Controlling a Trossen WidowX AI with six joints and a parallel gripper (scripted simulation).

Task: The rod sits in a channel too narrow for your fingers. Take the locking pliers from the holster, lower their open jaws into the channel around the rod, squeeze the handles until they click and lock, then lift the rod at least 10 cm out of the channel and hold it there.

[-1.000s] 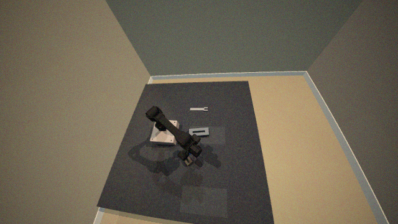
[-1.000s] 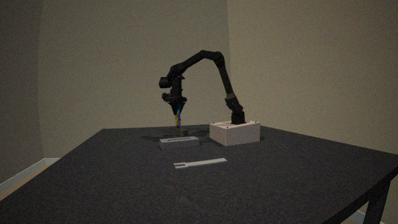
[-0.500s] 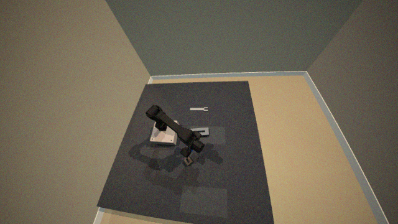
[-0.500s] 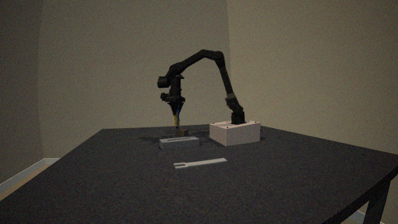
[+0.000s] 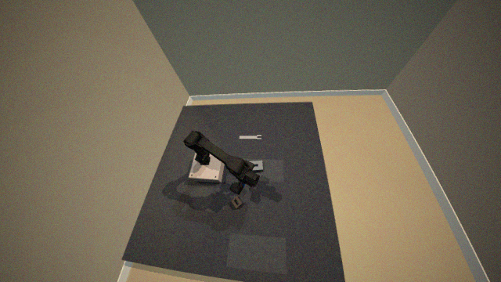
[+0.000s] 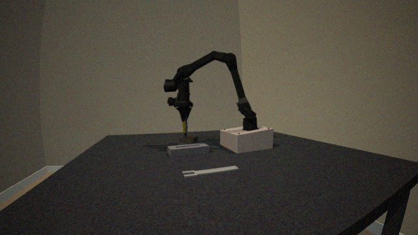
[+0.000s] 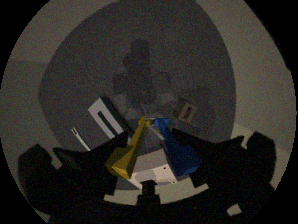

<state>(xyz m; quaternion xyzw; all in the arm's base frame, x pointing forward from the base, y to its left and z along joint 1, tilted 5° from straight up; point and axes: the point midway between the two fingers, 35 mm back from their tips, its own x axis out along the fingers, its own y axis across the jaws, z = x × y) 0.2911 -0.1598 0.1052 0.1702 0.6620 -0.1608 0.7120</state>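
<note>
My gripper tip is 13 cm to the right of the grey channel block, 12 cm above it and 2 cm short of it. From my gripper tip the other things lie so: holster 13 cm below, 11 cm to the right, 7 cm behind; then flat white forked strip 39 cm to the left, 13 cm below, 4 cm ahead.
</note>
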